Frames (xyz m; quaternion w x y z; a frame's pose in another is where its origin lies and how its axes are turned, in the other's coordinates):
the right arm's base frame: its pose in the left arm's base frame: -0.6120 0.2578 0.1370 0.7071 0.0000 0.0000 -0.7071
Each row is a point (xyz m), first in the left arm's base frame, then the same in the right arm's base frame.
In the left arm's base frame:
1: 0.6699 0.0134 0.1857
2: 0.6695 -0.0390 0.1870
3: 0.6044 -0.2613 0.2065
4: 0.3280 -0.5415 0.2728
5: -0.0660 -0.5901 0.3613
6: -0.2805 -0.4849 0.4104
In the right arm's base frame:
1: 0.2444 1.2819 0.0487
2: 0.2968 1.2815 0.0500
3: 0.5191 1.2164 0.0695
4: 0.7993 0.9400 0.1358
5: 0.8479 0.5460 0.2243
6: 0.7427 0.3315 0.2734

